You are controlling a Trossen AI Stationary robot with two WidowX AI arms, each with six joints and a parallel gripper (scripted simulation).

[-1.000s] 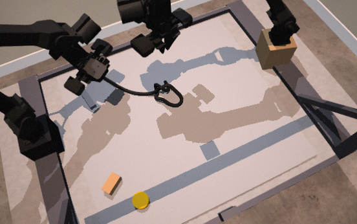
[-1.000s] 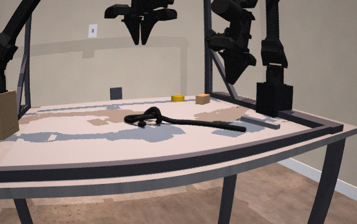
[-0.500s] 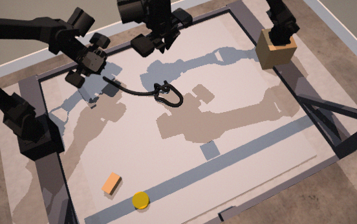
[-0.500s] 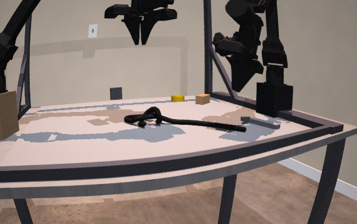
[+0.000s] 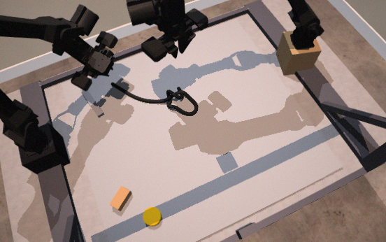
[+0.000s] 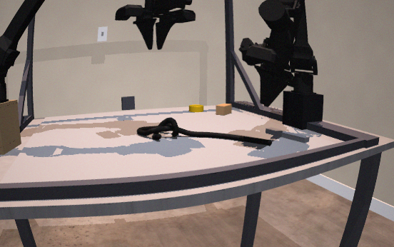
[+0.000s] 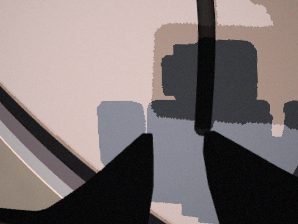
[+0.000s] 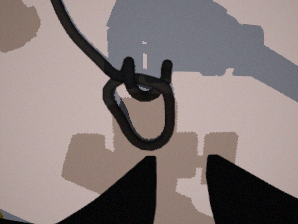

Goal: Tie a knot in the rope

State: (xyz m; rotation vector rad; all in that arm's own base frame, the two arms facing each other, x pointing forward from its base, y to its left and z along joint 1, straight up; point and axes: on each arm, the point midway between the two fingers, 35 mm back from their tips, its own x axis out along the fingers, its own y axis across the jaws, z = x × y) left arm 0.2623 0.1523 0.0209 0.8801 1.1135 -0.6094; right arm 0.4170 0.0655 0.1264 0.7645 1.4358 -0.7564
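Right now my left hand is 3 cm past the grey bar, 8 cm to the right of it and 11 cm above it. Also, from my left hand: yellow disc (47 cm behind, 2 cm to the left, 11 cm below); then orange block (39 cm behind, 9 cm to the left, 10 cm below).
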